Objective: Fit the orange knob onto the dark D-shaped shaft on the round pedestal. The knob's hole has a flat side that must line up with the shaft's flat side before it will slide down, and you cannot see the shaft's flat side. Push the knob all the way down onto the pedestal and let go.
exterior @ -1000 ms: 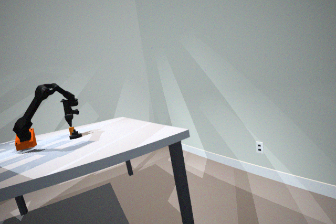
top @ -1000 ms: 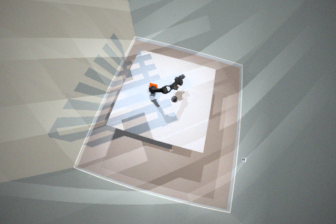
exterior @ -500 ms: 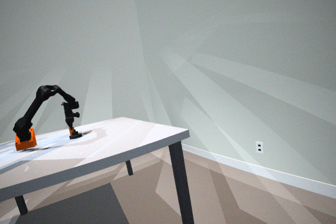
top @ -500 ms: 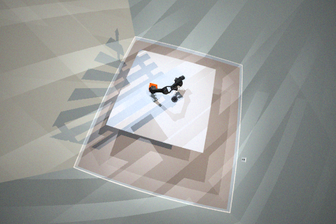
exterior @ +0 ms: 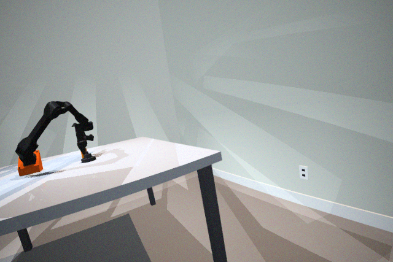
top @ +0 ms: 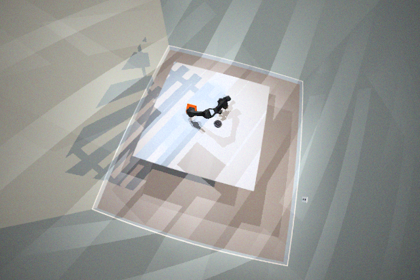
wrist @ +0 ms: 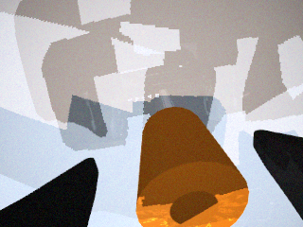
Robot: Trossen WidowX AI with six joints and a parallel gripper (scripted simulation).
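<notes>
Now: gripper tip 1 cm below the orange knob. Also, from my gripper tip: dark round pedestal (3 cm ahead, 18 cm to the right, 1 cm above).
</notes>
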